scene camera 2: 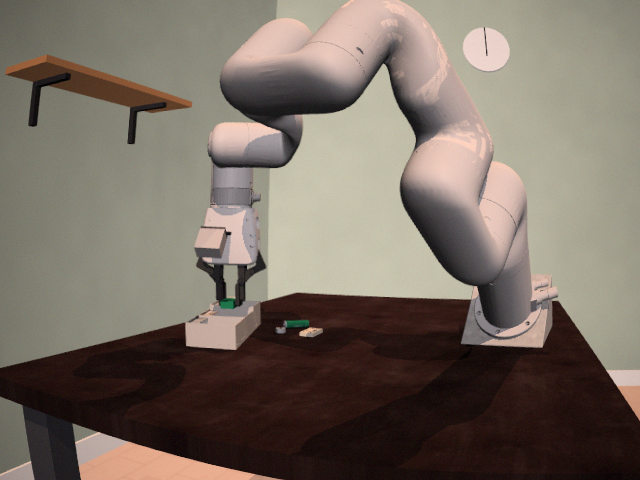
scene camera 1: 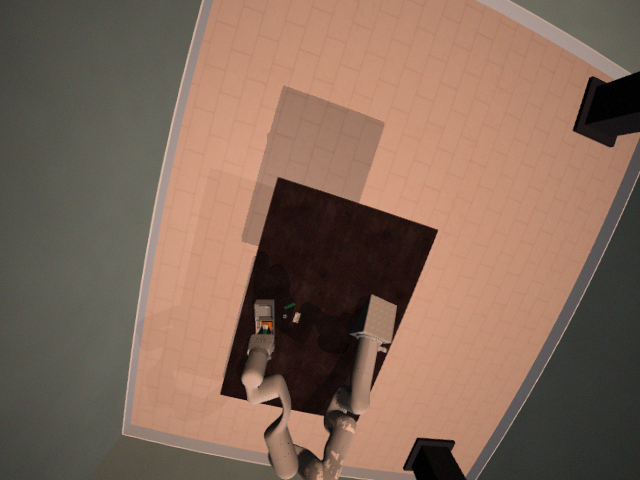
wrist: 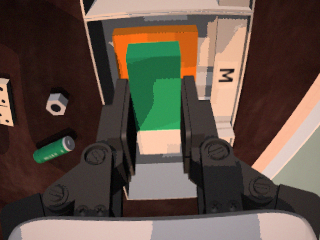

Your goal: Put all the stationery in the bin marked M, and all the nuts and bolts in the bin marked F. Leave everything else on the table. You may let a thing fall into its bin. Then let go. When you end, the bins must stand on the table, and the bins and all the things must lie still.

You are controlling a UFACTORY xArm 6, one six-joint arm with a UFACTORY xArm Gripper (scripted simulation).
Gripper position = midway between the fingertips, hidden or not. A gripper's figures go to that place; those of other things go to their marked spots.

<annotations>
My gripper (wrist: 156, 98) is 0.14 m from the lens. A pale double bin (wrist: 223, 83) is 0.16 m from the lens. A green block (wrist: 154, 68): 0.11 m from the lens. An orange block (wrist: 187, 35) is 0.16 m from the lens. The marked spots on the green block and the orange block are 0.05 m apart.
</annotations>
